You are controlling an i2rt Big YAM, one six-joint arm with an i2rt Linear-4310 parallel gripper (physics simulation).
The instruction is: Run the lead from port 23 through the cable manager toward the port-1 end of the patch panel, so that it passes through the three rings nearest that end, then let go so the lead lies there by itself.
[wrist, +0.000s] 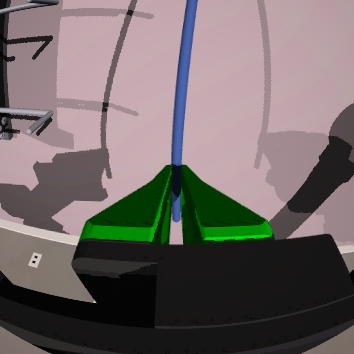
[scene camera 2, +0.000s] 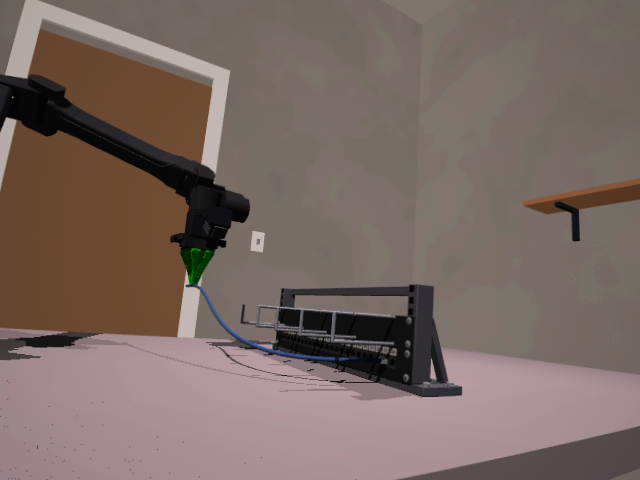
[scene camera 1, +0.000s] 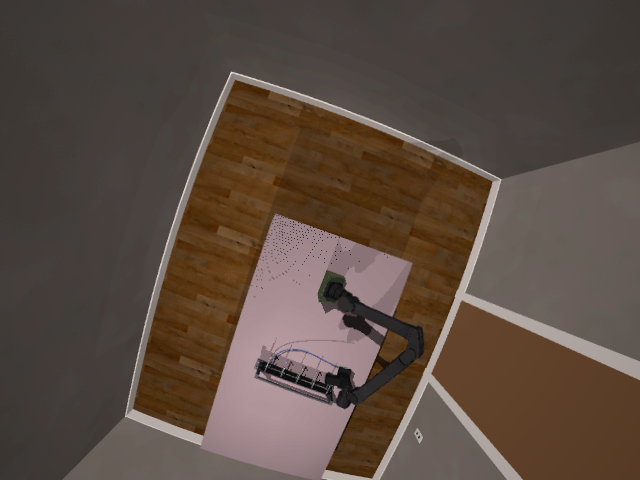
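Observation:
The blue lead [scene camera 1: 310, 353] [scene camera 2: 227, 328] [wrist: 183, 75] is plugged in low at the near end of the patch panel [scene camera 2: 399, 330] in scene camera 2. It bows out in front of the panel, then rises to my gripper [scene camera 1: 342, 369] [scene camera 2: 192, 284] [wrist: 176, 172]. My gripper is shut on the lead close to its free end, which shows between the green fingers. It is near the far, port-1 end, out in front of the panel and above ring height. The cable manager's grey wire rings [scene camera 2: 333, 326] [wrist: 25, 111] stick out from the panel. In the wrist view the visible lead runs outside their tips, apart from them.
The dark rack frame [scene camera 1: 294, 388] [scene camera 2: 422, 335] stands on the pink table [scene camera 1: 268, 423] [scene camera 2: 206, 413], with a foot at its near end in scene camera 2. The arm reaches over from its green base plate [scene camera 1: 324, 290]. A wooden shelf [scene camera 2: 589, 197] is on the wall behind.

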